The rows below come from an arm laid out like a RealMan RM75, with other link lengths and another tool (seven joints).
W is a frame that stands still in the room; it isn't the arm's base.
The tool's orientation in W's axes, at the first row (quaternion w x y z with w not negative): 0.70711, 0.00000, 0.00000, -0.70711
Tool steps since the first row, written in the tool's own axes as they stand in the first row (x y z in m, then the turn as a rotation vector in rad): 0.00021, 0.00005, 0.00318, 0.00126, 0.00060, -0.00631; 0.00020, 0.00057, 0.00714, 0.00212, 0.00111, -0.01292; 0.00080, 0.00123, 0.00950, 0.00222, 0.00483, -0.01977; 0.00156, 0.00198, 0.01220, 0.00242, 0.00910, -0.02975; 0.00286, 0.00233, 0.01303, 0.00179, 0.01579, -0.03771
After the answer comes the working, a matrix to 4 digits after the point.
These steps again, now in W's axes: 0.00005, -0.00021, 0.00318, 0.00060, -0.00126, -0.00631; 0.00057, -0.00020, 0.00714, 0.00111, -0.00212, -0.01292; 0.00123, -0.00080, 0.00950, 0.00483, -0.00222, -0.01977; 0.00198, -0.00156, 0.01220, 0.00910, -0.00242, -0.02975; 0.00233, -0.00286, 0.01303, 0.01579, -0.00179, -0.03771
The tool's axes in the first row as the columns of a matrix, in W's axes (rounded; the answer above uses it unrounded):
0.0000, 1.0000, 0.0000
-1.0000, 0.0000, 0.0000
0.0000, 0.0000, 1.0000

